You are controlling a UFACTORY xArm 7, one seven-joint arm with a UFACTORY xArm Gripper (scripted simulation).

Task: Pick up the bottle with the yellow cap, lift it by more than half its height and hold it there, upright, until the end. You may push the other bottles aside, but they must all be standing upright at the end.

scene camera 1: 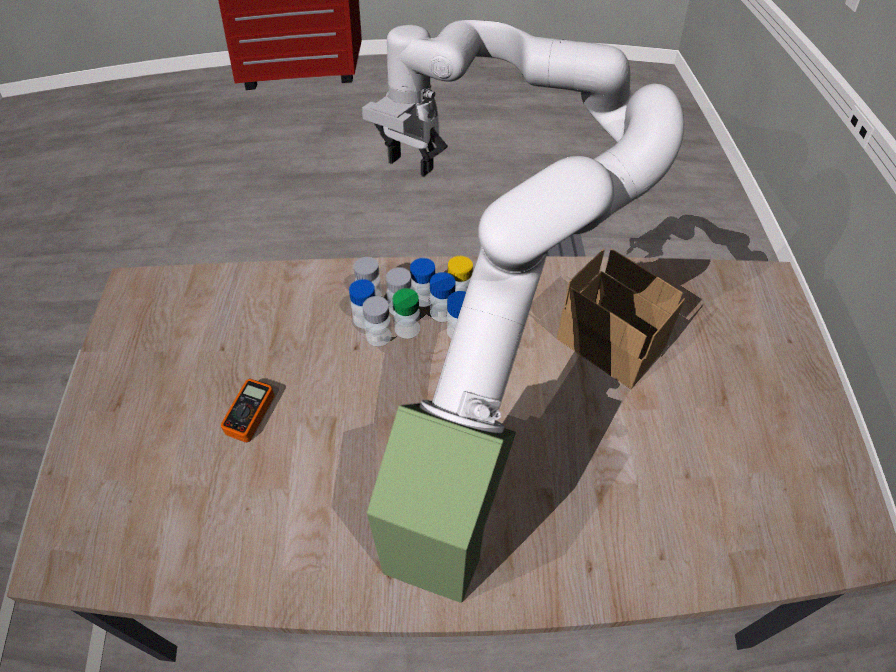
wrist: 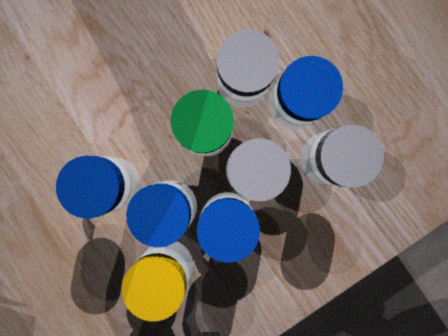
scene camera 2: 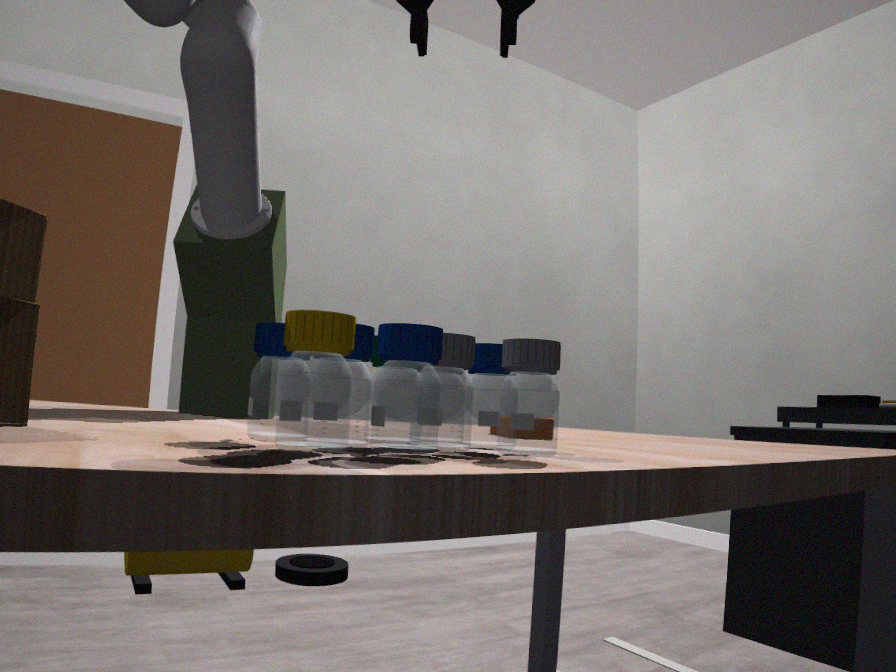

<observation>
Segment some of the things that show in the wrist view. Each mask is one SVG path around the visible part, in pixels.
A yellow-capped bottle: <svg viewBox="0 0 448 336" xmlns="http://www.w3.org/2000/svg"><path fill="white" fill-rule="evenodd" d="M177 241L166 247L149 246L124 276L122 282L123 301L128 310L142 320L164 320L173 315L182 304L193 272L193 259L189 250Z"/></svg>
A green-capped bottle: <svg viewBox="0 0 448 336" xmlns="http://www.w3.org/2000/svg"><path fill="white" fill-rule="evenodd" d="M194 90L183 95L175 104L171 113L171 129L176 140L188 151L204 157L214 156L222 152L231 141L234 129L233 113L228 102L216 92L203 89Z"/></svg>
A blue-capped bottle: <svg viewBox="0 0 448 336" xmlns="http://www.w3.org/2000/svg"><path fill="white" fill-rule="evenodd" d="M224 192L213 196L203 207L197 224L197 238L201 248L208 256L220 262L231 263L240 261L252 253L259 240L260 226L253 208L246 202L246 199L235 193Z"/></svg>
</observation>
